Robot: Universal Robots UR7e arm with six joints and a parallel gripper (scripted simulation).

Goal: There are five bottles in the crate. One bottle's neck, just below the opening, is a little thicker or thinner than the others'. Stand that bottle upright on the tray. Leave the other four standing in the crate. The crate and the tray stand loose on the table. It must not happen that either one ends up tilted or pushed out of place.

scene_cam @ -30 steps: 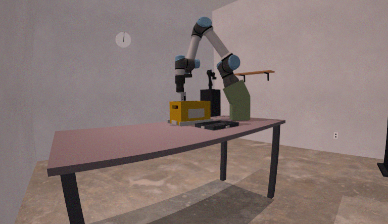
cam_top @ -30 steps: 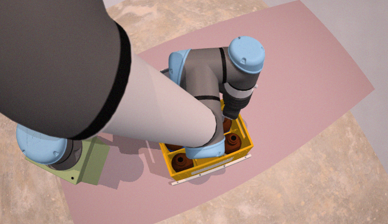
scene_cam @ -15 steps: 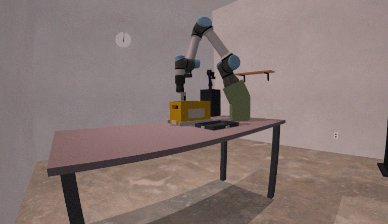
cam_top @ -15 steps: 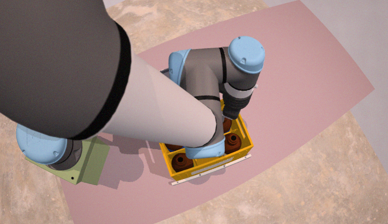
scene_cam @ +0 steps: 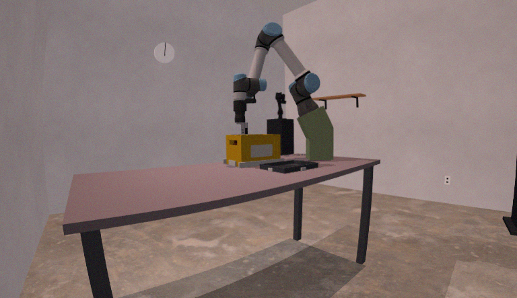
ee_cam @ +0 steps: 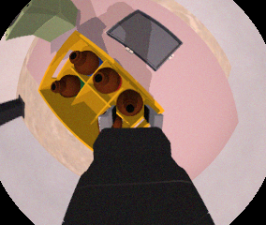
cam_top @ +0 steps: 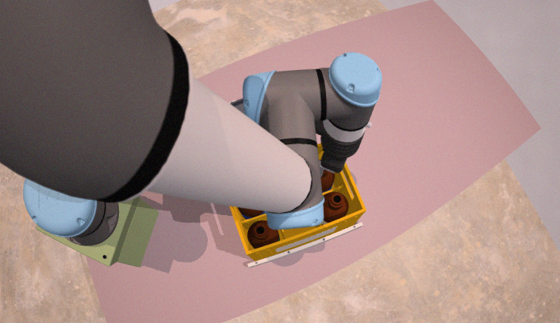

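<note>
Right now my hand is 20 mm past the glass bottle, 80 mm to the left of it and 110 mm above it. The rest, counted from my hand: dark tray 80 mm behind, 250 mm to the left, 190 mm below; then crate 90 mm behind, 30 mm to the right, 120 mm below.
</note>
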